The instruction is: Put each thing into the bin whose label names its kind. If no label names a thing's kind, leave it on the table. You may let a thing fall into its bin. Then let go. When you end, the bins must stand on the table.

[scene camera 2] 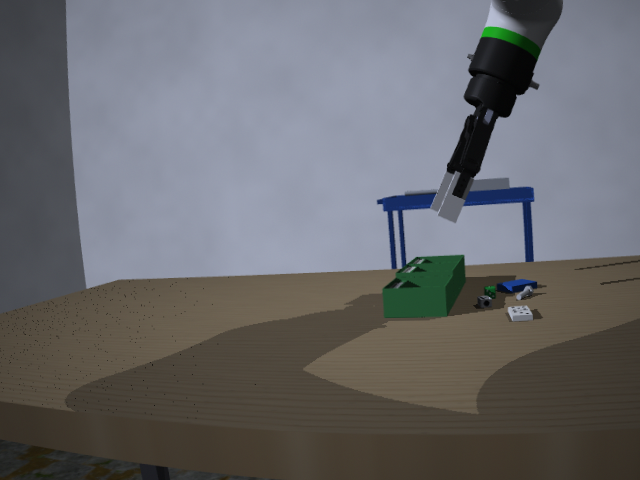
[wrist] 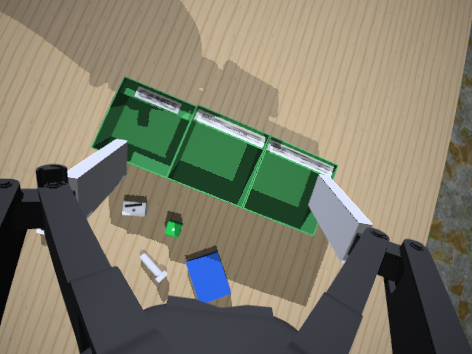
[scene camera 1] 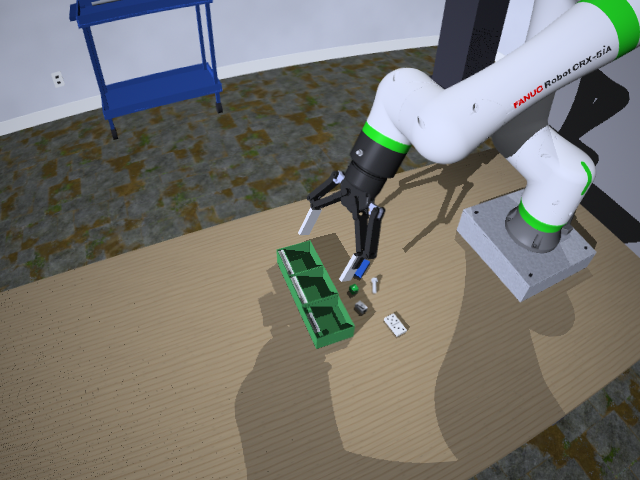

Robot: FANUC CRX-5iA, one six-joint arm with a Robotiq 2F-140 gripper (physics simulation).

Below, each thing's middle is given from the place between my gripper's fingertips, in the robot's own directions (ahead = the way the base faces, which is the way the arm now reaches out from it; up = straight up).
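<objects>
My gripper is at this moment 20 mm to the left of the blue block (wrist: 209,280), 110 mm past the block and 120 mm above it.
</objects>
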